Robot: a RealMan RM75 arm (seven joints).
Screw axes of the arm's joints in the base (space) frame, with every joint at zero. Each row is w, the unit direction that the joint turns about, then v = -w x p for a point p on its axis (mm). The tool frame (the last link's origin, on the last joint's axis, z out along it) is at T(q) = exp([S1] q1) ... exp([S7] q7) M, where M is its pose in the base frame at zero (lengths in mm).
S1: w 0 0 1 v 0 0 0
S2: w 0 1 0 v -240.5 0 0
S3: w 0 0 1 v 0 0 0
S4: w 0 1 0 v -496.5 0 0
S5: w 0 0 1 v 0 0 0
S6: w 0 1 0 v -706.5 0 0
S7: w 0 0 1 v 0 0 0
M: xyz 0 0 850.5 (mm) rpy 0 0 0 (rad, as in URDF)
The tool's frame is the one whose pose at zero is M.
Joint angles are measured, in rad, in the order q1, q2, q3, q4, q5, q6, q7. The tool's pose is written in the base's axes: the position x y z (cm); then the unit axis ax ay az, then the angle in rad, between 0 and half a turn. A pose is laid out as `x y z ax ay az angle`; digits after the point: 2 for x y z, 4 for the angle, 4 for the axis.
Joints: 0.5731 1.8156 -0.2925 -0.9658 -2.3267 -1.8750 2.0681
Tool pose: 29.47 33.28 18.64 -0.8704 0.4578 0.1814 2.7421
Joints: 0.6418 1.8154 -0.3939 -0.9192 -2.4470 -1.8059 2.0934
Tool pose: 28.86 35.50 16.57 -0.8780 0.4677 0.1023 2.7752
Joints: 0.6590 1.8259 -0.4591 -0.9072 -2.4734 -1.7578 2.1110
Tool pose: 28.62 36.36 15.36 -0.8808 0.4681 0.0706 2.7769
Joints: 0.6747 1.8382 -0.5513 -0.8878 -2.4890 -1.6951 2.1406
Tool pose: 28.32 37.31 13.73 -0.8832 0.4678 0.0348 2.7803
